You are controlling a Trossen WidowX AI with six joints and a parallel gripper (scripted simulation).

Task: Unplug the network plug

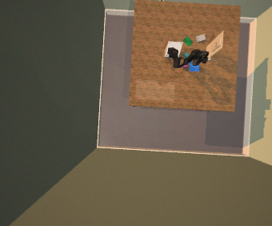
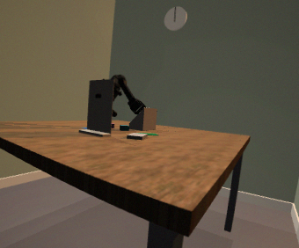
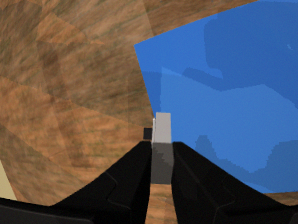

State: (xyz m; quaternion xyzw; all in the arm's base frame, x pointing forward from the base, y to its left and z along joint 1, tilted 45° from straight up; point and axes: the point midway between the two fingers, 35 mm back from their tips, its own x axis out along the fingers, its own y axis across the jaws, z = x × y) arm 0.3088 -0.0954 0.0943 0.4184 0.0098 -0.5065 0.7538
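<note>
My gripper tip is now 70 mm above the blue marked square and 10 mm past it. From my gripper tip the other things lie so: upright panel: 160 mm to the left, 140 mm ahead, 50 mm above; then teal object: 130 mm to the left, 120 mm behind, 50 mm below; then grey network plug: right at my gripper tip.
</note>
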